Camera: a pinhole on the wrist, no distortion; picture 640 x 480 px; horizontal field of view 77.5 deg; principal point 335.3 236.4 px. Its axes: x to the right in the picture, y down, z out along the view. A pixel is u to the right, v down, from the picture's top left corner.
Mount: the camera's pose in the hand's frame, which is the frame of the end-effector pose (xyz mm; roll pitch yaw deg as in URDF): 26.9 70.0 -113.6 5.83 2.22 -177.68
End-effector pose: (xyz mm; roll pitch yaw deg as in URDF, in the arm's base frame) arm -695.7 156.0 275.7 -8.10 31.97 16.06
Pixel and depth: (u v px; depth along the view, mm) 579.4 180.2 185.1
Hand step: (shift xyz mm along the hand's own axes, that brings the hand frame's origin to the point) -95.1 109.9 63.4
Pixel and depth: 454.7 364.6 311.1
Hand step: -75.7 -2.1 202.2
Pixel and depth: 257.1 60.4 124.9
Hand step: 44.0 138.3 5.9
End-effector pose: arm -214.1 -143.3 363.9 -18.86 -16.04 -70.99
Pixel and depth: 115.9 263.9 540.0
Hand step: 301.9 99.0 438.5
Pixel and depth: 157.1 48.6 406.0
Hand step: 183.8 308.0 277.6
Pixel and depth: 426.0 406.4 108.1
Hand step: -0.6 34.0 -2.4
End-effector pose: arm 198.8 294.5 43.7 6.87 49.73 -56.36
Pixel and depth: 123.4 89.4 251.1
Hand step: 146.1 192.5 131.8
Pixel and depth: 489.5 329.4 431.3
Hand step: -154.4 6.3 318.9
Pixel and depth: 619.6 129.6 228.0
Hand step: -147.4 146.9 100.6
